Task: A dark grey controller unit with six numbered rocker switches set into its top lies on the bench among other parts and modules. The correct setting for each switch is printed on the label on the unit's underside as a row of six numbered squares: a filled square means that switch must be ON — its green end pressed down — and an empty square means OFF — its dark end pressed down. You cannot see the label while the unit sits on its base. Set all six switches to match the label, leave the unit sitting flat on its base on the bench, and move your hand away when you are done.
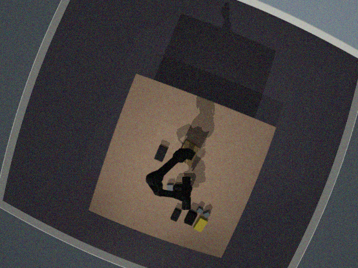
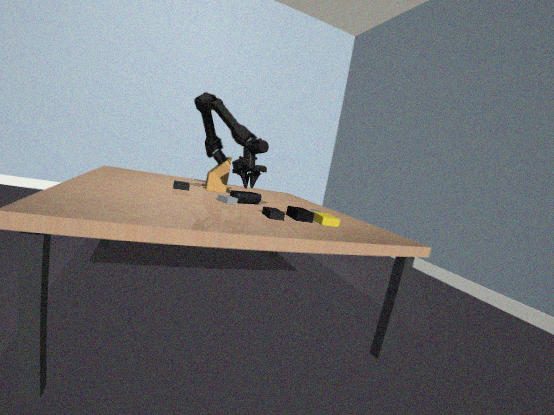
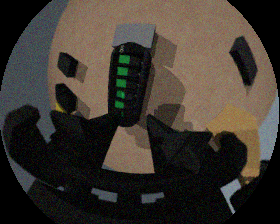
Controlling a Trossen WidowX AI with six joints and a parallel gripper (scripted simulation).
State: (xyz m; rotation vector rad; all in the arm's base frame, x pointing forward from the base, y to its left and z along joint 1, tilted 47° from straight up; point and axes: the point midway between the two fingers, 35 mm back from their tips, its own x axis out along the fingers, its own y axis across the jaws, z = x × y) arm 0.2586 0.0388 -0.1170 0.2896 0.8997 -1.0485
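Right now the light grey block is 10 cm ahead of my gripper tip, 10 cm to the right of it and 5 cm below it. Also, from my gripper tip: dark module: 13 cm behind, 31 cm to the right, 5 cm below; yellow block: 26 cm ahead, 29 cm to the left, 5 cm below.
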